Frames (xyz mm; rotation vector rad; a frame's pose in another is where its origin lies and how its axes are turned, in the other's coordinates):
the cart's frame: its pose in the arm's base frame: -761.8 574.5 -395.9 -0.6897 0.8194 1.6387
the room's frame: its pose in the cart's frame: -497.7 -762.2 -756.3 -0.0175 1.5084 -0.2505
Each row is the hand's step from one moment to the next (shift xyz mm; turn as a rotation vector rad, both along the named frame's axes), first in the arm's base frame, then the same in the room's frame.
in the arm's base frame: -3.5 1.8 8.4 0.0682 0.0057 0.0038
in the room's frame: -7.3 2.6 -5.1 0.0056 -0.0682 -0.0037
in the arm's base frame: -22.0 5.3 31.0 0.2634 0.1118 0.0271
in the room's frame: -27.7 18.6 -19.0 -0.0534 -0.2804 0.0336
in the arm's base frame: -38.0 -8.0 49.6 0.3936 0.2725 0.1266
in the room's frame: -32.5 35.4 -40.7 -0.2137 -0.4437 0.0516
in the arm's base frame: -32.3 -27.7 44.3 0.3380 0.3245 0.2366
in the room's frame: -13.4 33.7 -49.6 -0.3329 -0.4058 0.0041
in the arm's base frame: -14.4 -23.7 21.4 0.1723 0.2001 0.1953
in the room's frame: 1.5 17.0 -30.6 -0.2433 -0.2181 -0.0330
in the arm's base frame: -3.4 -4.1 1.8 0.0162 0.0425 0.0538
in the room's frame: 1.3 4.0 -3.8 -0.0632 -0.0271 -0.0151
